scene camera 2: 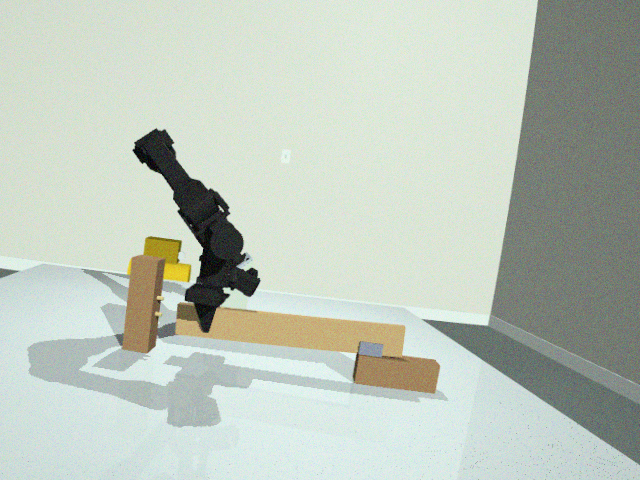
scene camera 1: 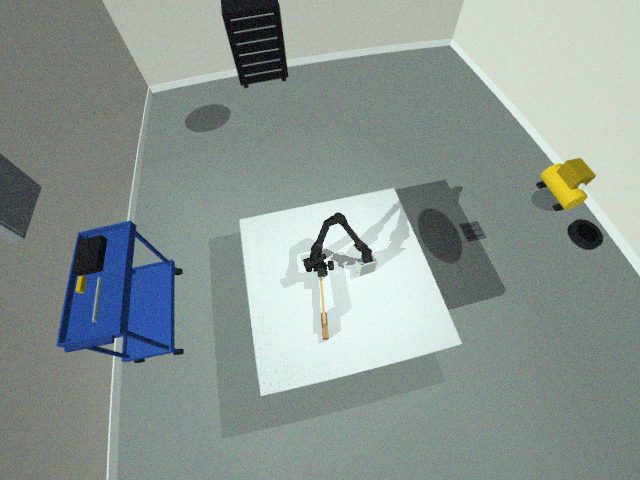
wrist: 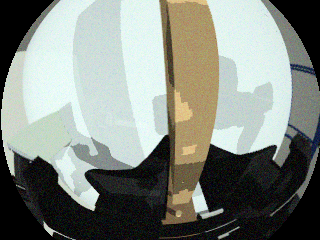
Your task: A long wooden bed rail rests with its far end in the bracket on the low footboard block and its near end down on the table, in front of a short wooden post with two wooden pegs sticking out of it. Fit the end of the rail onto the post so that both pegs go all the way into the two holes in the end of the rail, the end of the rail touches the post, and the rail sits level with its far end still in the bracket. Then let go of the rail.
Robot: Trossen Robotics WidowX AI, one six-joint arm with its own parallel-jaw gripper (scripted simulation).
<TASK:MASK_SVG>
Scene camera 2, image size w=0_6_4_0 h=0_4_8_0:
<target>my gripper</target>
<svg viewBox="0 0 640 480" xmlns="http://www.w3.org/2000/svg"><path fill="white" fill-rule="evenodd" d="M203 250L202 255L199 256L199 261L201 262L200 274L196 278L196 283L186 289L185 301L194 302L203 332L208 333L216 308L231 296L230 294L225 294L223 289L231 288L231 291L236 289L244 296L251 297L261 280L258 278L258 271L251 267L244 271L236 267L236 260L234 262L233 259L223 260L213 252Z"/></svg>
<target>long wooden rail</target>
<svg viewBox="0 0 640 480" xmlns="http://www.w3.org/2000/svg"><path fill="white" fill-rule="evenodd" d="M177 304L175 326L176 334L358 354L360 343L364 341L383 344L382 356L402 358L406 328L404 325L252 311L218 306L209 332L205 333L203 332L195 304L185 302Z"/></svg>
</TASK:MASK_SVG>
